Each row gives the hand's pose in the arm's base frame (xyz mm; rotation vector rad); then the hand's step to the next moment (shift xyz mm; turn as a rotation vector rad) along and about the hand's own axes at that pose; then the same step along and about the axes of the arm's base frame.
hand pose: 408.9 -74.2 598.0 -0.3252 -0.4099 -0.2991
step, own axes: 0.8 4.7 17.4 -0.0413 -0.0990 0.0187
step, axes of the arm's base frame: -3.6 10.4 14.3 -0.0767 -0.0738 0.0227
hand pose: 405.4 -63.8 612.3 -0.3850 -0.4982 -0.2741
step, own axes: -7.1 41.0 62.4 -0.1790 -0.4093 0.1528
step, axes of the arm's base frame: -17.4 64.0 35.0 -0.3550 -0.2722 0.1509
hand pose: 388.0 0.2 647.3 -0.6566 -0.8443 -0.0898
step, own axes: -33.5 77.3 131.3 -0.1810 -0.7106 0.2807
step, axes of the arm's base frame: -84.7 131.0 0.2 -0.5393 -0.4406 0.3626
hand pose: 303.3 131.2 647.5 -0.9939 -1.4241 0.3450
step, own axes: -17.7 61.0 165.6 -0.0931 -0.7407 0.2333
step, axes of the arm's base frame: -134.1 82.2 -82.0 -0.4905 -0.4109 0.4498
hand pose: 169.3 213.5 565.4 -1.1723 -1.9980 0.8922
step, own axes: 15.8 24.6 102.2 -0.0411 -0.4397 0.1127
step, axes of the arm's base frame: -76.3 -0.1 -74.0 -0.2762 -0.2252 0.2841
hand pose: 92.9 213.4 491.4 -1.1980 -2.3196 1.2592
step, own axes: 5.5 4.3 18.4 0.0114 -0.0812 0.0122
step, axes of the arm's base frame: -11.2 -5.4 -15.3 -0.0583 -0.0222 0.0546
